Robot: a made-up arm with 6 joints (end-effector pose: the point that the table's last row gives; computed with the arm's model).
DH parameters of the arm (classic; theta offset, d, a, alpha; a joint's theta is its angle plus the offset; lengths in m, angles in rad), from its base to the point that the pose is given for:
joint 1: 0 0.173 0 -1.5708
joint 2: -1.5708 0 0.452 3.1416
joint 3: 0 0 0 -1.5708
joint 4: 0 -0.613 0 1.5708
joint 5: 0 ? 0 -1.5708
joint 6: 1.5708 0 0 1.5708
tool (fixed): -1.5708 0 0 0
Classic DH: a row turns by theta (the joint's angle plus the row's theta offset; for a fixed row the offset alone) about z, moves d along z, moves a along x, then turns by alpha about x.
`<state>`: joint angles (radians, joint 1 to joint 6).
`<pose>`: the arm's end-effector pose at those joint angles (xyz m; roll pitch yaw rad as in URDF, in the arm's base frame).
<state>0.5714 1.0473 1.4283 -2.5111 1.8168 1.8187</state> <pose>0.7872 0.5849 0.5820 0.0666 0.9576 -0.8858</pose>
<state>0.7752 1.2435 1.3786 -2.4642 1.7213 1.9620</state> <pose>0.6998 0.7751 0.3500 -0.3632 0.9004 -0.8678</pose>
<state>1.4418 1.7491 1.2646 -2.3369 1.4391 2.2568</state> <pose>0.0671 0.9591 -0.2450 -1.2248 0.7334 -0.4071</pose>
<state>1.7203 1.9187 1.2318 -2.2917 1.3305 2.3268</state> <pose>-0.1816 0.8422 -0.4175 -1.4612 0.7032 -0.1465</pose>
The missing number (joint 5, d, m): 0.082
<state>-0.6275 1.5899 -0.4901 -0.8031 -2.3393 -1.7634</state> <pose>0.0488 -0.1057 -0.3421 -0.6488 -1.0165 1.1289</pose>
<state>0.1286 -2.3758 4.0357 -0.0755 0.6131 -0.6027</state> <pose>0.3035 -0.0432 -0.0805 0.7041 -0.7392 0.0698</pose>
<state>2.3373 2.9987 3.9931 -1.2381 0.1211 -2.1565</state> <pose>-0.3022 0.3524 0.1973 -2.7012 -1.0232 2.1162</pose>
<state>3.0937 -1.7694 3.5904 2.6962 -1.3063 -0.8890</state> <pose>0.0416 -0.0761 -0.3838 -1.9751 -0.3224 2.6399</pose>
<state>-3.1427 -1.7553 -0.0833 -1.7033 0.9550 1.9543</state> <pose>0.4254 -0.0113 0.7082 1.3111 -0.6256 1.6301</pose>
